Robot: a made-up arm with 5 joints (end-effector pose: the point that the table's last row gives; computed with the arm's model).
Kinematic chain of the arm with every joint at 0, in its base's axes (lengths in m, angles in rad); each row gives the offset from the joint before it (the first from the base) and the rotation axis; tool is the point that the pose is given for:
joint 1: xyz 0 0 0.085 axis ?
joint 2: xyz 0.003 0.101 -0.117 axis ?
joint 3: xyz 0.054 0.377 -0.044 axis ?
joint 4: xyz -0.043 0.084 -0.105 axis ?
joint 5: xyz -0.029 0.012 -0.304 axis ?
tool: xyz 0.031 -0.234 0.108
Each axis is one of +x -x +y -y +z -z.
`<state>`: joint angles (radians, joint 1 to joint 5).
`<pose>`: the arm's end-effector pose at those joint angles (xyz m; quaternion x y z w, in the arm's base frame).
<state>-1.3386 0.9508 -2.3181 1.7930 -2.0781</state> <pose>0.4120 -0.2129 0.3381 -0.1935 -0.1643 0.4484 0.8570</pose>
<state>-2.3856 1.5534 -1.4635 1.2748 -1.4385</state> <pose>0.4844 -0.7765 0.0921 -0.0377 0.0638 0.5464 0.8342</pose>
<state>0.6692 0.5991 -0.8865 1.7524 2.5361</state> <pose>-0.5176 0.8717 0.1292 -0.4366 -0.4151 -0.7541 0.2614</pose>
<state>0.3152 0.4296 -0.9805 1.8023 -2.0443</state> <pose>-0.3207 0.8781 0.1981 0.3387 -0.0767 -0.8987 0.2677</pose>
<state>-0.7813 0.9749 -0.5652 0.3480 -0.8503</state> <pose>0.1881 0.7081 -0.1865 0.2707 -0.0510 -0.6636 0.6955</pose>
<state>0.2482 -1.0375 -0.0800 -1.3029 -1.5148</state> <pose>-0.0978 0.2263 -0.1512 -0.4565 -0.8465 0.1641 0.2192</pose>
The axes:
joint 1: +z
joint 2: +y
joint 3: -x
joint 4: +x
joint 5: +y

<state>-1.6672 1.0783 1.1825 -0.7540 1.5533</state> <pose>0.1617 -0.2077 -0.0338 0.1323 -0.9615 0.2361 0.0474</pose>
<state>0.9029 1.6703 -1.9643 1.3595 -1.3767</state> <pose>-0.3290 0.7379 0.0494 0.0482 0.0086 -0.9343 0.3530</pose>
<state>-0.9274 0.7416 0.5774 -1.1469 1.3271</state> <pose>0.2559 0.0264 -0.0303 -0.4000 0.8255 -0.3447 0.1995</pose>
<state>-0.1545 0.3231 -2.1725 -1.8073 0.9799</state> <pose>0.0715 0.3997 -0.2939 0.2174 0.5813 -0.0020 0.7841</pose>
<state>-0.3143 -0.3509 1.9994 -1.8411 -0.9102</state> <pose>0.1484 0.6402 -0.1139 0.8603 -0.3407 -0.2994 0.2326</pose>
